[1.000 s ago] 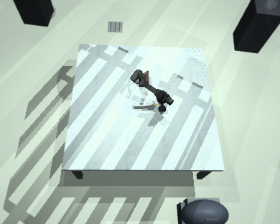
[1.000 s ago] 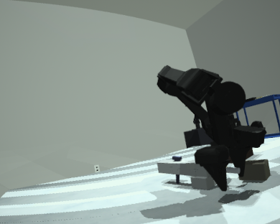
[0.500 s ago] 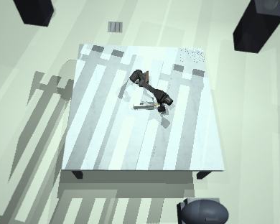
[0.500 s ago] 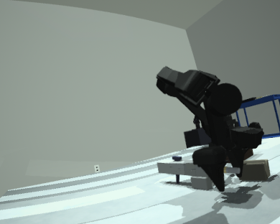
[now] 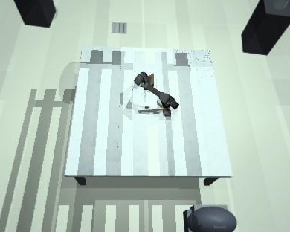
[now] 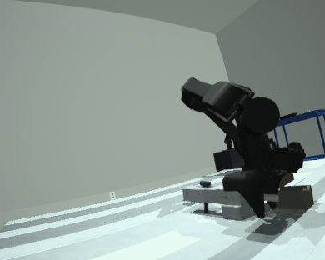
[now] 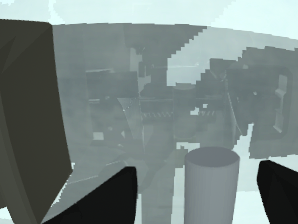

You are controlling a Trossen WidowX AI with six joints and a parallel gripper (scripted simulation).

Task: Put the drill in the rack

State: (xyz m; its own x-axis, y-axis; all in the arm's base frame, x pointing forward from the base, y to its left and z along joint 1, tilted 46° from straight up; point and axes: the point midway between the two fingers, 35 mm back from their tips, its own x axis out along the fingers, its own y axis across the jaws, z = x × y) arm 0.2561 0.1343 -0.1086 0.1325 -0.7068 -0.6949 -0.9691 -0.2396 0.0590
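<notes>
Right now the drill is 40 mm to the right of my gripper tip, 40 mm above it and 10 mm ahead of it. The rest, counted from my gripper tip: grey block (140 mm to the right, 30 mm ahead, 30 mm above); then thin dark pin (160 mm to the right, 40 mm above, 30 mm ahead).
</notes>
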